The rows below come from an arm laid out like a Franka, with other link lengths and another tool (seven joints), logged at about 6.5 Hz.
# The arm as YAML. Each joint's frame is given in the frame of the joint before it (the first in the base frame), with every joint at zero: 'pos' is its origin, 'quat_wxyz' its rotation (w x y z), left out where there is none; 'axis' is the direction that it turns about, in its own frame. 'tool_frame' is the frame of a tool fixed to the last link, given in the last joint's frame.
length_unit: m
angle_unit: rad
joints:
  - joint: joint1
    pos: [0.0, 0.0, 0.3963]
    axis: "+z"
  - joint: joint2
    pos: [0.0, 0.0, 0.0]
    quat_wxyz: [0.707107, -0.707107, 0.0, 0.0]
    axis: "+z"
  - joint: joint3
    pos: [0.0, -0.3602, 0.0]
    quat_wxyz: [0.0, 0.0, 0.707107, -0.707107]
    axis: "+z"
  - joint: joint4
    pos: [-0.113, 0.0, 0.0]
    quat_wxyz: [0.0, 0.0, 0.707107, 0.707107]
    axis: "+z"
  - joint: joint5
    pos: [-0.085, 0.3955, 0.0]
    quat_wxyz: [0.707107, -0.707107, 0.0, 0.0]
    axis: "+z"
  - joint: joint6
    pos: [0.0, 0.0, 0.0]
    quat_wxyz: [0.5, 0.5, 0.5, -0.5]
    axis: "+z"
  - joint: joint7
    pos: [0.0, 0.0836, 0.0]
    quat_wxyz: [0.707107, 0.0, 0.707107, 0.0]
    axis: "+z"
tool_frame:
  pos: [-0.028, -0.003, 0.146]
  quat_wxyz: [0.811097, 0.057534, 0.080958, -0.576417]
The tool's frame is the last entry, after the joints.
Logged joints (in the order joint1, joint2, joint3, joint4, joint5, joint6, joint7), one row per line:
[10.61 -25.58 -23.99 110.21 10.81 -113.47 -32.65]
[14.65 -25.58 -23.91 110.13 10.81 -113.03 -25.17]
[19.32 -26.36 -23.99 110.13 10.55 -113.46 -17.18]
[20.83 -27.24 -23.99 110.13 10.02 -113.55 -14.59]
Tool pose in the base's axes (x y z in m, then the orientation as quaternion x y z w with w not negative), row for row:
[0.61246 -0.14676 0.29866 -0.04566 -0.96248 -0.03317 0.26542]
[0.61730 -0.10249 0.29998 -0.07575 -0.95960 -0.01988 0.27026]
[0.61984 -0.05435 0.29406 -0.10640 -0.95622 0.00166 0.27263]
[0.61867 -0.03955 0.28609 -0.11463 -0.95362 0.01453 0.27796]
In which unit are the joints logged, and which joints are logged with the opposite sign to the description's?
The joints are logged in degrees. Opposite sign: joint2, joint4, joint6.
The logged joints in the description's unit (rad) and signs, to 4 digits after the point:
[0.1852 0.4465 -0.4187 -1.9235 0.1887 1.9804 -0.5699]
[0.2557 0.4465 -0.4173 -1.9221 0.1887 1.9727 -0.4393]
[0.3372 0.4601 -0.4187 -1.9221 0.1841 1.9803 -0.2998]
[0.3636 0.4754 -0.4187 -1.9221 0.1749 1.9818 -0.2546]

